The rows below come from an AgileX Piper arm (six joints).
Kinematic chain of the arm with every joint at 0, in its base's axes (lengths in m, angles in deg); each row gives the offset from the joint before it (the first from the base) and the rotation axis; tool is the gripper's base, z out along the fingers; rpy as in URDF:
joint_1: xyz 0 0 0.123 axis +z
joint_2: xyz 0 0 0 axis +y
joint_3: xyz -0.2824 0 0.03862 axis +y
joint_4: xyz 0.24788 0 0.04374 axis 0.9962 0 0.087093
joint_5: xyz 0 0 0 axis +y
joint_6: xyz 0.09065 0 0.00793 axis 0.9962 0 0.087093
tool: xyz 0 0 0 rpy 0 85.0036 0
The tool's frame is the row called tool.
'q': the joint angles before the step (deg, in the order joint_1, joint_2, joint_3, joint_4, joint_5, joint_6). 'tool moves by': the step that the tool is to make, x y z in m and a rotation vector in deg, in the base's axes. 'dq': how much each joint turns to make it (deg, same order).
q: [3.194, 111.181, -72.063, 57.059, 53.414, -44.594]
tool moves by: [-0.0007, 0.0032, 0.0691, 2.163, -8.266, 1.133]
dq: [0.150, -6.493, -5.737, -0.582, 3.501, 2.818]
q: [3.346, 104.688, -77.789, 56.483, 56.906, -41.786]
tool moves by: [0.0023, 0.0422, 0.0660, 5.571, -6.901, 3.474]
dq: [5.730, -1.329, -11.090, 2.304, 1.919, 5.480]
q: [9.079, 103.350, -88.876, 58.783, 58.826, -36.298]
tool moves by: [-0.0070, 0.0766, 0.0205, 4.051, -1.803, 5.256]
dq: [10.964, 3.424, -8.208, 1.301, -3.481, 5.234]
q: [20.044, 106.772, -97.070, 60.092, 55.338, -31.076]
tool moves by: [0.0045, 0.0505, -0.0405, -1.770, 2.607, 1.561]
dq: [6.517, 6.601, -1.632, -0.653, -5.252, 1.126]
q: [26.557, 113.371, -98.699, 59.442, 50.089, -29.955]
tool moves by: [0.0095, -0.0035, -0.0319, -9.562, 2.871, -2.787]
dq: [0.222, 2.759, -0.134, -11.648, -0.978, 7.853]
